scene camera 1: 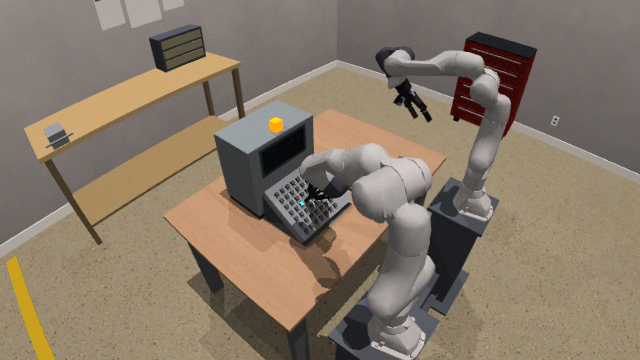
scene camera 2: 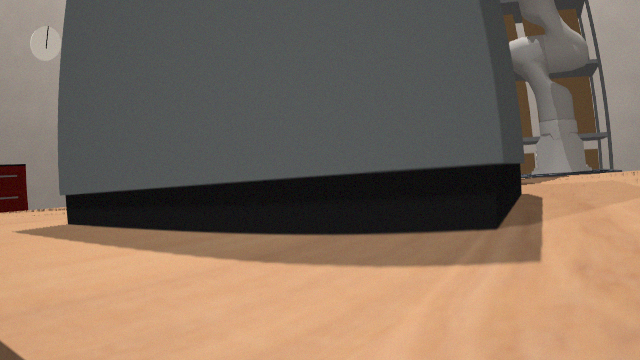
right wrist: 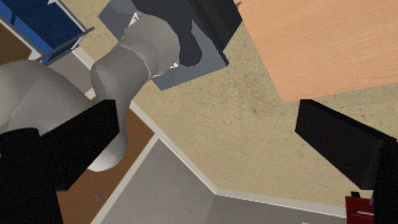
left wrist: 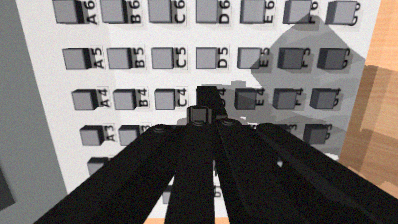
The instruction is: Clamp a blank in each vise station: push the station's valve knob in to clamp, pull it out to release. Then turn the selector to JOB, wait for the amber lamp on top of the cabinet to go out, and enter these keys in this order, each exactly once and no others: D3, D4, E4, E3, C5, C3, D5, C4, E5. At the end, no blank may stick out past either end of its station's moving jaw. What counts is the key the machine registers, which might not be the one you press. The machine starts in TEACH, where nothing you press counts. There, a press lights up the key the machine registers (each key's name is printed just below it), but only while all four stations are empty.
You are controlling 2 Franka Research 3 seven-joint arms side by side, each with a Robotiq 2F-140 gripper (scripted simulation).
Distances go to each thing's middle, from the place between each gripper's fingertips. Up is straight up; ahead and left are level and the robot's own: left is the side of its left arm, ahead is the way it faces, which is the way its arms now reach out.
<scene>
I see the keypad [scene camera 1: 294, 230] 4 cm ahead of my left hand, 5 cm to the right of it and 7 cm below it.
Right now my right hand is 28 cm short of the keypad, 56 cm to the right of it and 28 cm above it.
</scene>
